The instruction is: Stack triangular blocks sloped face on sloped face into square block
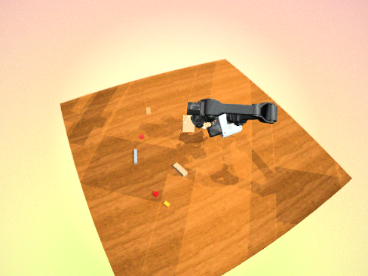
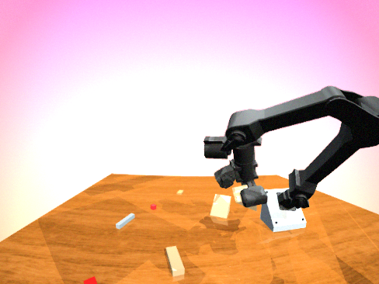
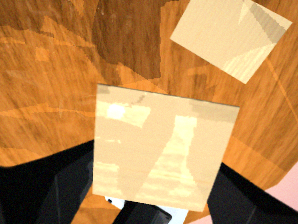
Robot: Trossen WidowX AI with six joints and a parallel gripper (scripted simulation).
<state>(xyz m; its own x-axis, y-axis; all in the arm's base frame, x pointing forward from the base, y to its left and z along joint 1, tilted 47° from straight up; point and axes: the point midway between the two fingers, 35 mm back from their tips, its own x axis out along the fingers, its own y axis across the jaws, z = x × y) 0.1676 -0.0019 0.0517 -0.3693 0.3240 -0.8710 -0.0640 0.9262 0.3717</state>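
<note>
Now: the tan triangular block 10 mm above my gripper tip. From my gripper tip the other things lie so: yellow cube (330 mm ahead, 320 mm to the left, 100 mm below); cream bar (210 mm ahead, 160 mm to the left, 100 mm below).
</note>
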